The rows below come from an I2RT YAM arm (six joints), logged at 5 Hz.
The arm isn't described. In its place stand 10 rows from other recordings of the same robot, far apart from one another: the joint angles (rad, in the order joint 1, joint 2, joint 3, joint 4, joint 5, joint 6), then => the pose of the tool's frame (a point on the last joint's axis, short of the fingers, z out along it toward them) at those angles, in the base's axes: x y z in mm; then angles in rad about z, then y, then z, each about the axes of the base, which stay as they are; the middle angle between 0 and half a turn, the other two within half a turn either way.
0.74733 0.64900 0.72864 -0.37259 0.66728 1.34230 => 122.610, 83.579, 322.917, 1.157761, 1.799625, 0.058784
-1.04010 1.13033 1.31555 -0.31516 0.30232 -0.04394 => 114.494, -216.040, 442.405, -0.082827, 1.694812, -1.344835
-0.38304 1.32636 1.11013 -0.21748 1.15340 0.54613 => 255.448, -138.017, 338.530, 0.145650, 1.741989, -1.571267
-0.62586 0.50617 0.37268 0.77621 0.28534 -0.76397 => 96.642, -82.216, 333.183, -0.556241, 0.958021, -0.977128
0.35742 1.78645 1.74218 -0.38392 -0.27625 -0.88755 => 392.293, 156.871, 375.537, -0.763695, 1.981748, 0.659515
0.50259 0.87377 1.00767 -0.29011 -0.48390 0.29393 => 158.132, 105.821, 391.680, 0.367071, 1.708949, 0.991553
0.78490 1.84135 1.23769 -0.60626 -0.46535 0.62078 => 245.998, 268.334, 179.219, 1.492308, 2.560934, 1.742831
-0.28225 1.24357 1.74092 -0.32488 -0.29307 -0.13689 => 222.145, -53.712, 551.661, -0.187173, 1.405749, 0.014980
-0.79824 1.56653 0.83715 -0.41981 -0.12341 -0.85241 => 202.944, -201.946, 159.210, -0.584543, 2.703337, -0.503933
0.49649 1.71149 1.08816 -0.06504 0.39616 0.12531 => 334.931, 165.827, 212.718, -0.182054, 2.197004, 0.000113
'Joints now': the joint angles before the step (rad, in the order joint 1, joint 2, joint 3, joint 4, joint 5, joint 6). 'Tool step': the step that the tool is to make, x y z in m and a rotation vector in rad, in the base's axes. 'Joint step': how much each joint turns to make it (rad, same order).
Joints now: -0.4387, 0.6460, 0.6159, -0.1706, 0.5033, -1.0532
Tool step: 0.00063, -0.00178, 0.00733, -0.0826, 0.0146, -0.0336
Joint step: 0.0007, 0.0054, 0.0027, 0.0677, 0.0474, -0.0857
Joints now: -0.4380, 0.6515, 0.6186, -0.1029, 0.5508, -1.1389
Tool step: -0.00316, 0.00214, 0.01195, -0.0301, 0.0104, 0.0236
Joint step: 0.0000, -0.0105, 0.0372, -0.0238, -0.0195, -0.0401
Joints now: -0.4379, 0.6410, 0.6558, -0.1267, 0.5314, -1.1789
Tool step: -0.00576, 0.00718, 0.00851, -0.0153, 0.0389, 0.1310
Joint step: 0.0003, -0.0340, 0.0349, -0.0748, -0.1264, -0.0505
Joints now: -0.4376, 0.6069, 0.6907, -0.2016, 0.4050, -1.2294
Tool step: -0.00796, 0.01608, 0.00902, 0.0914, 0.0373, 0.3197
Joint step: -0.0003, -0.0360, 0.0733, -0.1865, -0.3265, 0.0167
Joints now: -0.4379, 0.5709, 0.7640, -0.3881, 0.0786, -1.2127
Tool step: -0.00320, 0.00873, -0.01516, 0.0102, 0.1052, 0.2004
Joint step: -0.0006, -0.0241, -0.0200, -0.1053, -0.1864, -0.0831
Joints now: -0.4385, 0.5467, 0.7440, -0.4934, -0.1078, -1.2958
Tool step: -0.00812, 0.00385, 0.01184, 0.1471, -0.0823, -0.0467
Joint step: -0.0003, -0.0224, 0.0382, -0.0295, -0.0019, 0.1755
